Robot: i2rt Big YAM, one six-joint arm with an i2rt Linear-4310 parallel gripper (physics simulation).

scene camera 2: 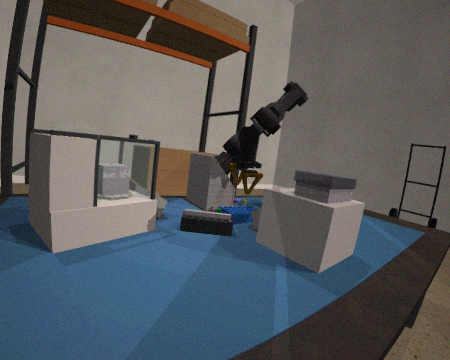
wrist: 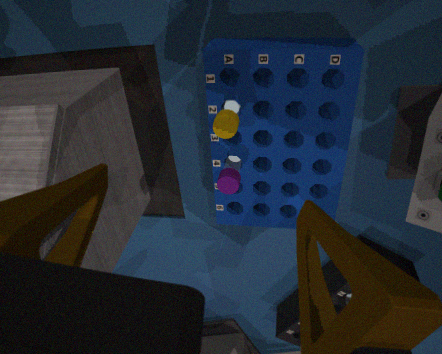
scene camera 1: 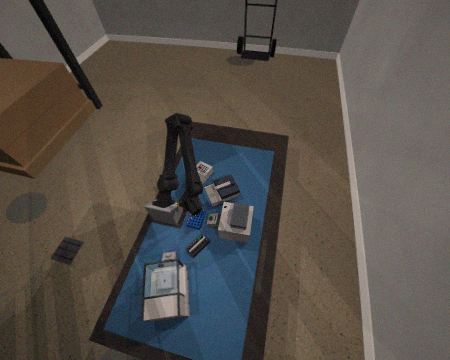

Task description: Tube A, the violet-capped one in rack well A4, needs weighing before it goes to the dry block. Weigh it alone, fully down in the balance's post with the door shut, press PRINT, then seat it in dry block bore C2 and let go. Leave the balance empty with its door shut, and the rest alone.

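Seen in the pictures: gripper, fingertip midpoint: [scene camera 2: 241,189] [wrist: 206,192]; arm's base, origin of the base link: [scene camera 2: 214,171] [scene camera 1: 163,203].
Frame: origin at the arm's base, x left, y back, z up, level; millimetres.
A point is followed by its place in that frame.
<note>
The violet-capped tube [wrist: 229,181] @(y -167, x 12, z -70 mm) [scene camera 2: 235,201] @(y -172, x 6, z -73 mm) stands in well A4 of the blue rack [wrist: 277,150] @(y -194, x 23, z -94 mm) [scene camera 2: 240,215] @(y -240, x -12, z -99 mm) [scene camera 1: 196,220] @(y -205, x 1, z -94 mm). A yellow-capped tube [wrist: 226,124] @(y -164, x 49, z -70 mm) [scene camera 2: 244,201] @(y -168, x 44, z -74 mm) stands in A2. My gripper [wrist: 206,192] @(y -160, x 30, z -34 mm) [scene camera 2: 243,187] @(y -160, x 30, z -34 mm) is open and empty, above the rack, with the violet cap showing between its fingers in the wrist view. The balance [scene camera 1: 166,306] @(y -302, x -477, z 80 mm) [scene camera 2: 102,225] @(y -333, x -395, z -88 mm) has a glass chamber with a pale block [scene camera 2: 115,180] @(y -306, x -372, z 0 mm) inside; I cannot tell whether its door is shut. Which device is the dry block is unclear; bore C2 cannot be made out.
A grey block [scene camera 1: 165,212] @(y -57, x -61, z 41 mm) [scene camera 2: 204,180] @(y -59, x -63, z -27 mm) stands left of the rack in the wrist view. A black strip holder [scene camera 1: 198,245] @(y -283, x -140, z -89 mm) [scene camera 2: 206,225] @(y -304, x -151, z -102 mm) lies between rack and balance. A white box with grey top [scene camera 1: 236,221] @(y -462, x 13, z 66 mm) [scene camera 2: 310,225] @(y -510, x -23, z -36 mm), a dark-topped device [scene camera 1: 223,189] @(y -289, x 248, z -31 mm) and a keypad unit [scene camera 1: 203,170] @(y -105, x 353, z -58 mm) stand nearby.
</note>
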